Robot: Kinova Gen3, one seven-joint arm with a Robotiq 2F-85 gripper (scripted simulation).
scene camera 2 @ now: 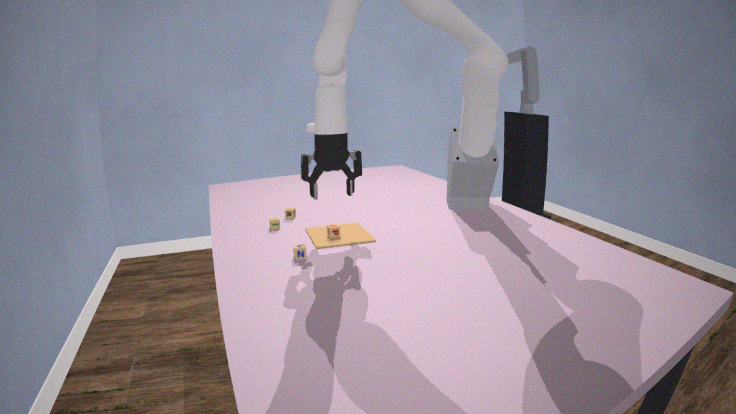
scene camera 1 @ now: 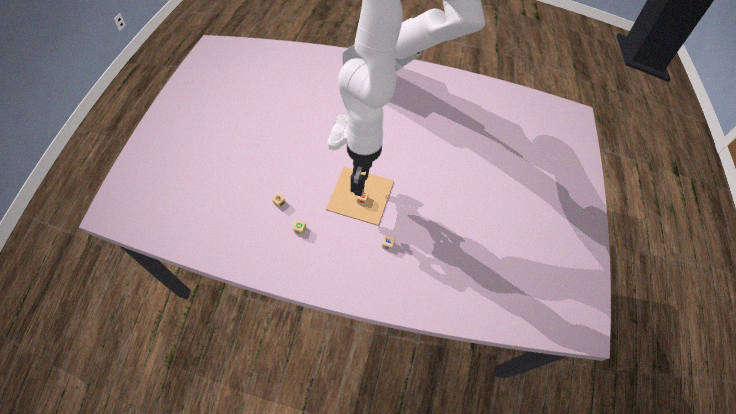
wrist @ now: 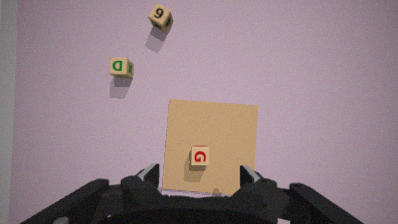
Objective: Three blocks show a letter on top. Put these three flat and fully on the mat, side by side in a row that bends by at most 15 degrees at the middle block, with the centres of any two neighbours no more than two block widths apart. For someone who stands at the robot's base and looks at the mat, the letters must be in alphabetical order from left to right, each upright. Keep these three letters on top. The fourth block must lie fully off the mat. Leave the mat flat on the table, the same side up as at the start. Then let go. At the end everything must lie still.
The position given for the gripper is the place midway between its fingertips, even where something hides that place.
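Tan mat [scene camera 1: 342,201] visible, and likewise in scene camera 2 [scene camera 2: 352,233] and the wrist view [wrist: 230,130]. The gripper [scene camera 2: 332,197] is visible too, with further sightings of it in scene camera 1 [scene camera 1: 363,179] and the wrist view [wrist: 199,174].
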